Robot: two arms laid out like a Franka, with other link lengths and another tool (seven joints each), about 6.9 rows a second.
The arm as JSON. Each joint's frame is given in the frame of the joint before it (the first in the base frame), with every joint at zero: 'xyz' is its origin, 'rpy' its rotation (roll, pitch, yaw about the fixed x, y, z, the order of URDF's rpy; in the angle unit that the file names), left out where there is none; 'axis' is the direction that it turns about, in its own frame. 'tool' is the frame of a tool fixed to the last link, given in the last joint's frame.
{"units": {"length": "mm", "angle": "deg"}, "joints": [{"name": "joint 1", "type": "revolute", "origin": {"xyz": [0.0, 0.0, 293.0]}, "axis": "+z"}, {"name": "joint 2", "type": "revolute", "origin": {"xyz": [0.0, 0.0, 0.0], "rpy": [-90.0, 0.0, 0.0]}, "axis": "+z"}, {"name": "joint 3", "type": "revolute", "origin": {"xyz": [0.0, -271.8, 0.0], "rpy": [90.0, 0.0, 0.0]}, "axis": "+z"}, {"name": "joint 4", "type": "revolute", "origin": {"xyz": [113.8, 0.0, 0.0], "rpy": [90.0, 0.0, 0.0]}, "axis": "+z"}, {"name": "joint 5", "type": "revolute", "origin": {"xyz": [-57.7, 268.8, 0.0], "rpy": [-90.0, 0.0, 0.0]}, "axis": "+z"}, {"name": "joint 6", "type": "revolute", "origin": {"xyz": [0.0, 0.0, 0.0], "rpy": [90.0, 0.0, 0.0]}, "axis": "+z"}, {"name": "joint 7", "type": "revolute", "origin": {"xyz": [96.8, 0.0, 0.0], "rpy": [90.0, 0.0, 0.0]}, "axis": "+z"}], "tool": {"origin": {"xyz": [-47.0, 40.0, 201.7], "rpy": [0.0, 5.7, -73.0]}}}
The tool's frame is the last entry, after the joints.
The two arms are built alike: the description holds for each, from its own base.
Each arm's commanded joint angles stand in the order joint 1, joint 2, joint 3, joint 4, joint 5, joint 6, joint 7.
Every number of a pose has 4 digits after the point.
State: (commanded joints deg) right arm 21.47 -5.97 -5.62 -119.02 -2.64 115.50 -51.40; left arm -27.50 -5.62 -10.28 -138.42 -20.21 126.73 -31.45
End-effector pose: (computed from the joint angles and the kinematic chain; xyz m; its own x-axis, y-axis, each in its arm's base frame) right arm 0.4643 0.0610 0.3275 -0.7808 0.6228 0.0491 0.6241 0.7812 0.0165; left arm 0.2568 -0.3175 0.2434 0.1762 0.9793 -0.1000 0.9636 -0.1924 -0.1856
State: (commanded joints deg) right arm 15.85 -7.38 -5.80 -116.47 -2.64 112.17 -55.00; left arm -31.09 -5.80 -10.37 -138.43 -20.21 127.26 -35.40
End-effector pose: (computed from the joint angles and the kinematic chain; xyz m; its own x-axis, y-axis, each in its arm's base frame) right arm 0.4700 0.0137 0.3495 -0.7552 0.6541 0.0428 0.6553 0.7550 0.0229; left arm 0.2407 -0.3372 0.2447 0.1719 0.9810 -0.0904 0.9645 -0.1863 -0.1874
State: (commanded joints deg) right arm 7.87 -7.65 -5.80 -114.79 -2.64 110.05 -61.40; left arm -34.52 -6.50 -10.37 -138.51 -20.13 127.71 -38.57
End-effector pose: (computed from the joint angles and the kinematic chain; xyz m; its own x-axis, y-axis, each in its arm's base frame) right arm 0.4731 -0.0508 0.3591 -0.7355 0.6762 0.0426 0.6772 0.7356 0.0143; left arm 0.2242 -0.3540 0.2491 0.1781 0.9803 -0.0858 0.9649 -0.1910 -0.1800
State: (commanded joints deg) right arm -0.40 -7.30 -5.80 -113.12 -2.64 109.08 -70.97; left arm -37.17 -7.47 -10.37 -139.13 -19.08 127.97 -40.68
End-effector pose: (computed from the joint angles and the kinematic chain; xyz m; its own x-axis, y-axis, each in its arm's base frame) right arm 0.4743 -0.1169 0.3663 -0.7498 0.6607 0.0356 0.6613 0.7501 0.0075; left arm 0.2086 -0.3620 0.2510 0.2003 0.9772 -0.0707 0.9631 -0.2096 -0.1686
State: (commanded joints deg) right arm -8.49 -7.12 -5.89 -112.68 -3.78 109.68 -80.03; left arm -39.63 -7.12 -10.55 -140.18 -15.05 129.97 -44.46
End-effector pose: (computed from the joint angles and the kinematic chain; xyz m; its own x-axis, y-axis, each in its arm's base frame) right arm 0.4657 -0.1848 0.3709 -0.7634 0.6458 0.0133 0.6456 0.7635 -0.0132; left arm 0.1982 -0.3666 0.2404 0.2234 0.9745 -0.0188 0.9648 -0.2239 -0.1377
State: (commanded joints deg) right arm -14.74 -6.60 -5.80 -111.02 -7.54 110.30 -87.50; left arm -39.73 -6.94 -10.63 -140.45 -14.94 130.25 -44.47
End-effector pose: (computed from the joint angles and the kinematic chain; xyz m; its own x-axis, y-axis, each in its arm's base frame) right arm 0.4568 -0.2434 0.3845 -0.7884 0.6142 -0.0335 0.6148 0.7850 -0.0757; left arm 0.1968 -0.3663 0.2379 0.2267 0.9738 -0.0154 0.9640 -0.2266 -0.1391
